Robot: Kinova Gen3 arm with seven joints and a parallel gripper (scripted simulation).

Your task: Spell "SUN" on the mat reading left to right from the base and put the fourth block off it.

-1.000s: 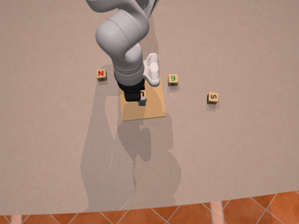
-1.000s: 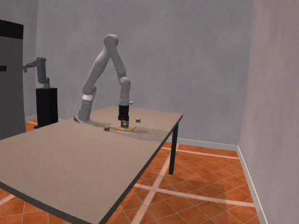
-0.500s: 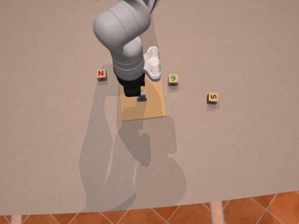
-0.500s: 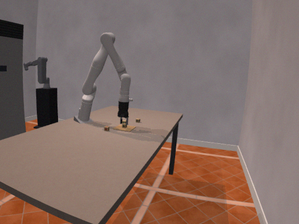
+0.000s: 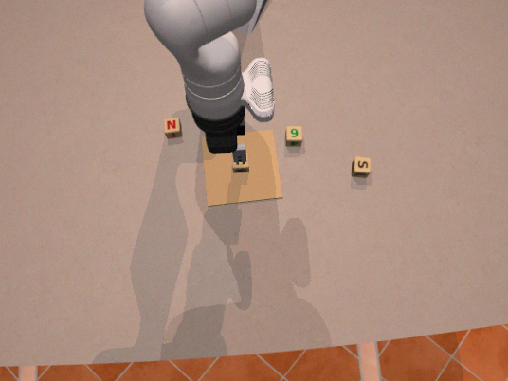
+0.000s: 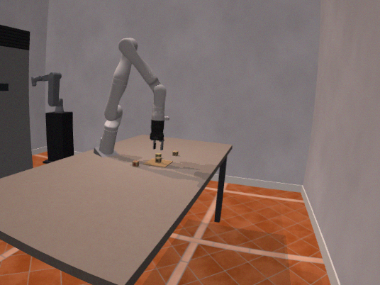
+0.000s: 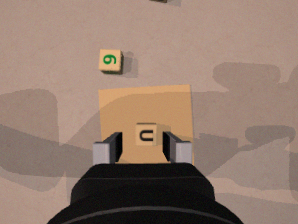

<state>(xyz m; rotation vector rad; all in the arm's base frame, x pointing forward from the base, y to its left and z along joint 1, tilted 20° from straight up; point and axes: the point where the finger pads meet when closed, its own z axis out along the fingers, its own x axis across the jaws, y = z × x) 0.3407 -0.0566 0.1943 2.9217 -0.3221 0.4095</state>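
The S block is 8 cm ahead of my hand, 21 cm to the left of it and 9 cm below it. Also, from my hand: mat: 10 cm below; U block: 8 cm below; green 9 block: 2 cm behind, 11 cm to the left, 9 cm below.
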